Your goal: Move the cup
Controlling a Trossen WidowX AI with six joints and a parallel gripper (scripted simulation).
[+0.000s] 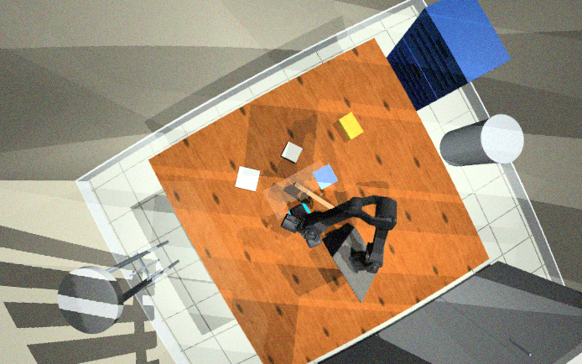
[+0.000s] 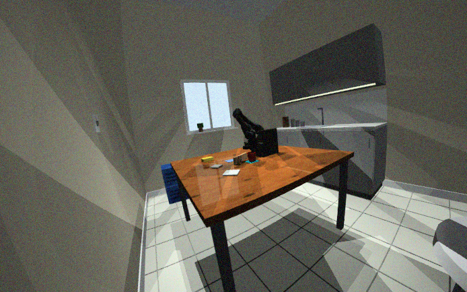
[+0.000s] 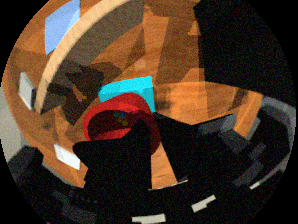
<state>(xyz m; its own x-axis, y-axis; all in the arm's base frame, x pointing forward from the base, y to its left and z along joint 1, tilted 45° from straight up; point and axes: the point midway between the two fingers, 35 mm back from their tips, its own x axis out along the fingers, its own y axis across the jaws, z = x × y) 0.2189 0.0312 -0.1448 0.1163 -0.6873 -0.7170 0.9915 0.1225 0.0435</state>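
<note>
Right now my gripper tip is 3 cm short of the cyan pad and 5 cm above it. The rest, counted from my gripper tip: light blue pad (15 cm ahead, 18 cm to the right, 5 cm below); then wooden block (9 cm ahead, 9 cm to the right, 3 cm below); then red cup (3 cm ahead).
</note>
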